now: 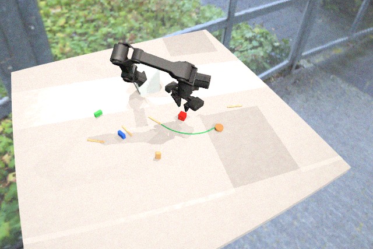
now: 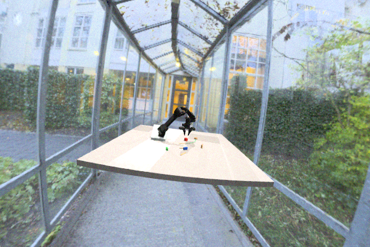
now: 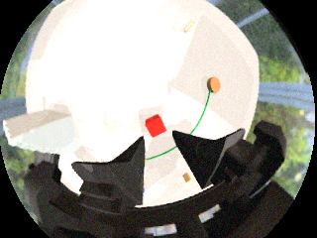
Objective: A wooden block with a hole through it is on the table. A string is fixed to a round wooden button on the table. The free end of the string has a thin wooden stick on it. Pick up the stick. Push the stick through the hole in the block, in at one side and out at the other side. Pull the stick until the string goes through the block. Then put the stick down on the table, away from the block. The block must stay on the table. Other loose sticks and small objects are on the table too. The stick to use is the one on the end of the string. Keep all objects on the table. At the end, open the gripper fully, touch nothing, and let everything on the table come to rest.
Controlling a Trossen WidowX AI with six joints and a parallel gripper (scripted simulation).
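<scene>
Right now the red block is 40 mm below my gripper tip. From my gripper tip the other things lie so: wooden block 190 mm ahead, 170 mm to the right, 40 mm below; then thin wooden stick 10 mm behind, 120 mm to the right, 60 mm below; then round wooden button 110 mm ahead, 140 mm to the left, 50 mm below.
</scene>
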